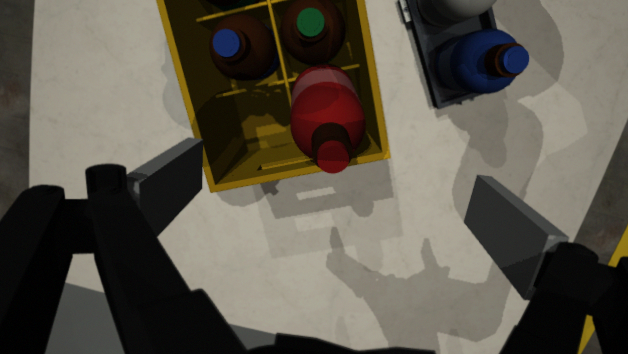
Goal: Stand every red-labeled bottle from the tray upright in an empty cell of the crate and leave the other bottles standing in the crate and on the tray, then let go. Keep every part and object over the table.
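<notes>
A red bottle with a red cap stands in the near right cell of the yellow crate. A brown bottle with a blue cap and a brown bottle with a green cap stand in the row behind it. The near left cell is empty. The dark tray at the upper right holds a blue bottle and a pale bottle, partly cut off. My gripper is wide open and empty, with its fingertips apart on either side of the red bottle, toward the near side of the crate.
The pale table lies under the crate and tray. Its edges show at the far left and right. Part of another dark bottle shows at the top of the crate. A yellow strip shows at the right edge. Shadows fall in front of the crate.
</notes>
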